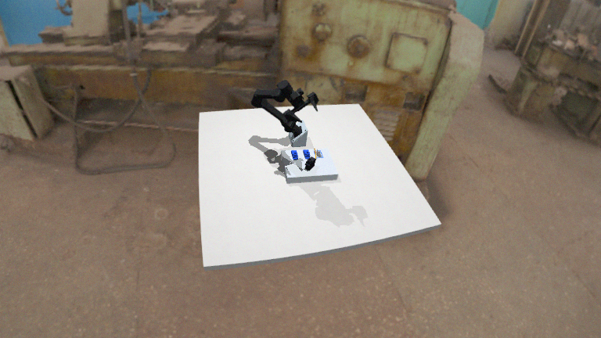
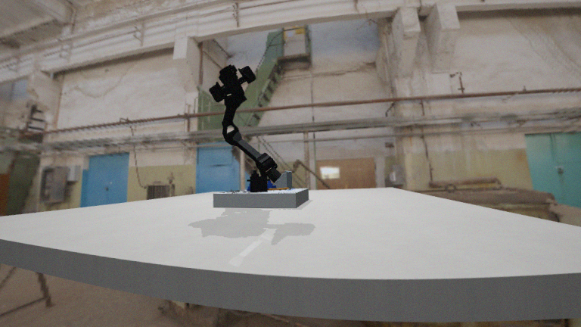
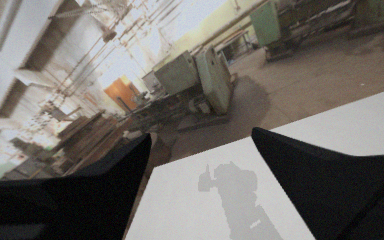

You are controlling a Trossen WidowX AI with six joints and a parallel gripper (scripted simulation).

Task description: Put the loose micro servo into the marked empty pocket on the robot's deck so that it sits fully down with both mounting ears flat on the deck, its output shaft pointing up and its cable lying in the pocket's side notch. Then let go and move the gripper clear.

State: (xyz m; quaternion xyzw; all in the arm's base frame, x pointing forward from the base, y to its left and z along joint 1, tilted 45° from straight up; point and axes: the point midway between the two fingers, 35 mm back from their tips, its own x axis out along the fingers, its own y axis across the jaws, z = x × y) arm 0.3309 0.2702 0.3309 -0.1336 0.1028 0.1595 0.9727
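The light grey deck lies 11 cm behind my gripper tip, 7 cm to the left of it and 44 cm below it.
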